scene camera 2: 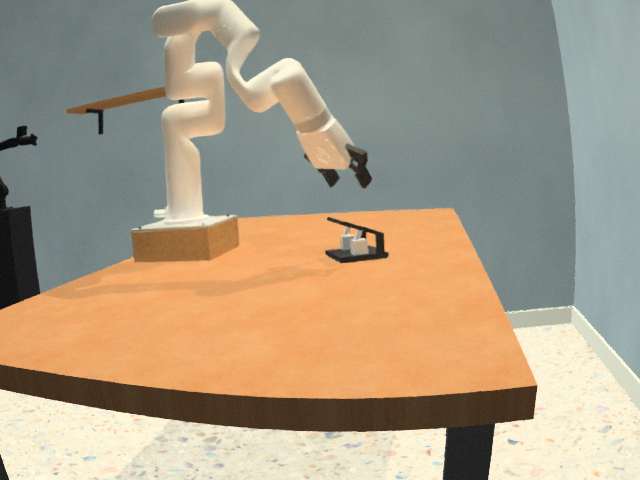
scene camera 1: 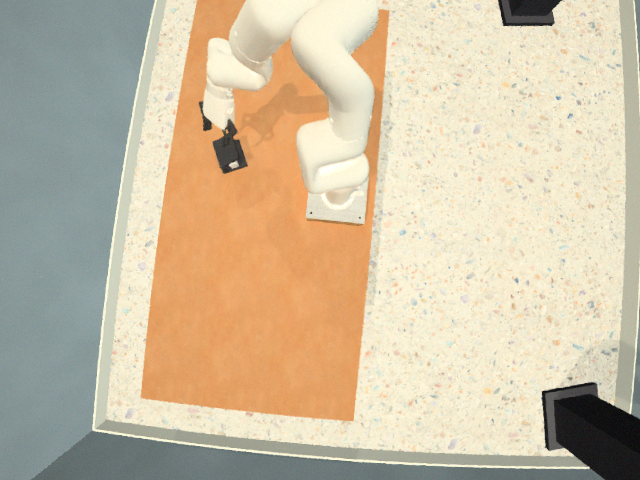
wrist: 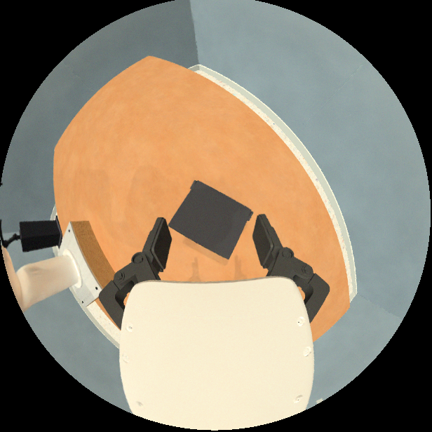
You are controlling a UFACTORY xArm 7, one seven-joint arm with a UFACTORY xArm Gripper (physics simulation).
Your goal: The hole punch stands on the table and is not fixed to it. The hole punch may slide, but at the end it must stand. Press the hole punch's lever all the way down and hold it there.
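Places are measured from the arm's base along level axes (x back, y down, z right), in centimetres.
Where they show: gripper, fingertip midpoint: (scene camera 2: 351, 183) (scene camera 1: 216, 137); arm's base at its link origin: (scene camera 2: 186, 221) (scene camera 1: 337, 193).
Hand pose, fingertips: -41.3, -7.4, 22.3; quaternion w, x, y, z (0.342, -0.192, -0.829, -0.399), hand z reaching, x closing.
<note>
Each offset is from my fingertips to the top centre of the thing, as dx, dy, dz. "*": to the spot under its first point. Level surfaces: height alone.
The black hole punch @[-0.2, +7.2, -0.7] (scene camera 1: 229, 153) (scene camera 2: 359, 245) (wrist: 211, 220) stands upright on the orange table @[dy +15.7] (scene camera 1: 248, 310) (scene camera 2: 268, 320) (wrist: 150, 125). In scene camera 2 its lever @[* +0.0, +8.6, +5.0] (scene camera 2: 355, 226) slopes up to the left from a post at the right, with a gap over the base and two pale blocks. In the wrist view the lever's flat dark top faces the camera and hides most of the base. My gripper (scene camera 1: 217, 133) (scene camera 2: 349, 184) (wrist: 211, 226) is open and empty, tilted, above the hole punch and apart from it. In scene camera 1 it overlaps the hole punch's upper edge.
The arm's base block (scene camera 1: 334, 214) (scene camera 2: 175, 244) stands on the table left of the hole punch in scene camera 2. A wooden wall shelf (scene camera 2: 121, 99) is behind the arm. A black pedestal (scene camera 2: 19, 248) (wrist: 41, 236) stands off the table. The table's long edge lies near the hole punch.
</note>
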